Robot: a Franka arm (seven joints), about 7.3 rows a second.
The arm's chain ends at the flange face. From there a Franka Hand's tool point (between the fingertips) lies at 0.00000 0.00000 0.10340 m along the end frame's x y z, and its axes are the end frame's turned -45 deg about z.
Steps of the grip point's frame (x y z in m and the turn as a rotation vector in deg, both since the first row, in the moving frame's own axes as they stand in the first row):
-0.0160, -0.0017, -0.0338, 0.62, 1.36, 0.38
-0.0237, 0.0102, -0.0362, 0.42, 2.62, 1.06
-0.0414, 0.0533, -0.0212, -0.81, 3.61, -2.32
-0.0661, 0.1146, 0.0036, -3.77, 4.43, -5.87
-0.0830, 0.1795, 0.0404, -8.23, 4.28, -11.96
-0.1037, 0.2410, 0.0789, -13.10, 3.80, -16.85
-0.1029, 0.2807, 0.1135, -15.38, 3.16, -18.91
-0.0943, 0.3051, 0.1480, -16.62, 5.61, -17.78
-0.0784, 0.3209, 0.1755, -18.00, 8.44, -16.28
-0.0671, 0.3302, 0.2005, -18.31, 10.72, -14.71
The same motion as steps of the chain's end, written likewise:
-0.0135, 0.0126, -0.0338, 1.40, 0.52, 0.38
-0.0124, 0.0278, -0.0361, 2.15, 1.56, 1.06
0.0029, 0.0706, -0.0210, 1.98, 3.13, -2.32
0.0239, 0.1291, 0.0041, 0.47, 5.80, -5.87
0.0519, 0.1823, 0.0417, -2.79, 8.85, -11.96
0.0743, 0.2353, 0.0818, -6.58, 11.95, -16.85
0.1002, 0.2600, 0.1173, -8.64, 13.11, -18.91
0.1194, 0.2731, 0.1528, -7.79, 15.72, -17.78
0.1371, 0.2753, 0.1816, -6.76, 18.70, -16.28
0.1490, 0.2762, 0.2075, -5.37, 20.53, -14.71

